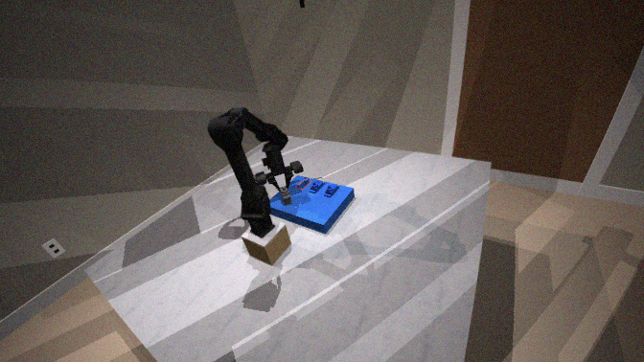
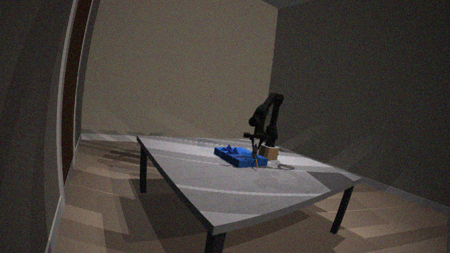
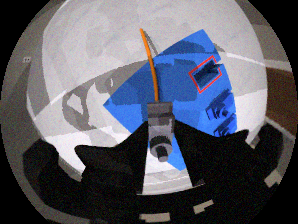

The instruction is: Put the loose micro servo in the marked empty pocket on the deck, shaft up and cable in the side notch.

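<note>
Right now the blue deck is 2 cm ahead of my gripper tip, 8 cm to the right of it and 7 cm below it.
</note>
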